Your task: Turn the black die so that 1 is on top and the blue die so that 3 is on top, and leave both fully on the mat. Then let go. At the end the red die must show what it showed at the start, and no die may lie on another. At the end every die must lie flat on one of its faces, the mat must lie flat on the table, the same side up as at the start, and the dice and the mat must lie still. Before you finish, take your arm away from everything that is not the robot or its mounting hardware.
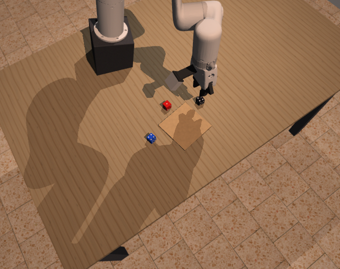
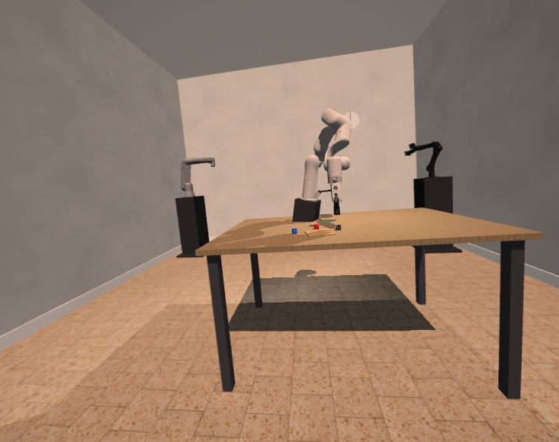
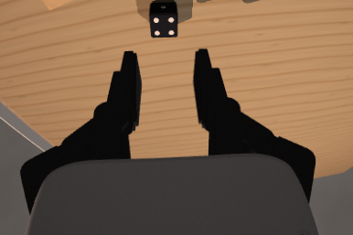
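Now: hand 90 mm above the black die. From my hand the other things lie so: tan mat 100 mm to the right, 100 mm below, 60 mm ahead; then red die 120 mm to the right, 90 mm below, 50 mm behind; then blue die 230 mm to the right, 90 mm below, 40 mm ahead.
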